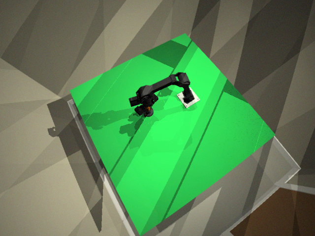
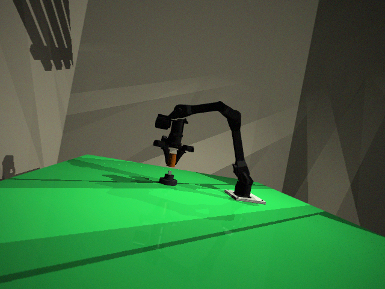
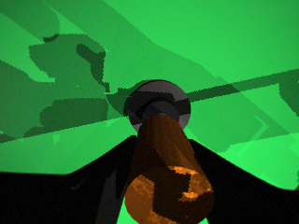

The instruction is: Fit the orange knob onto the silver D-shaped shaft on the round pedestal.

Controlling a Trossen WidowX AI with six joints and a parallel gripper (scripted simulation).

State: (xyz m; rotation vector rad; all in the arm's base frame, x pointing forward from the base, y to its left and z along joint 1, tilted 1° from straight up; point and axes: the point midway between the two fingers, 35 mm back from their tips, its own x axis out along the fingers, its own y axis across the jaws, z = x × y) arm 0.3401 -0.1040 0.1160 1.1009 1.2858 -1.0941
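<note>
The round pedestal is 6 cm below my gripper tip. The rest, counted from my gripper tip: orange knob (3 cm above).
</note>
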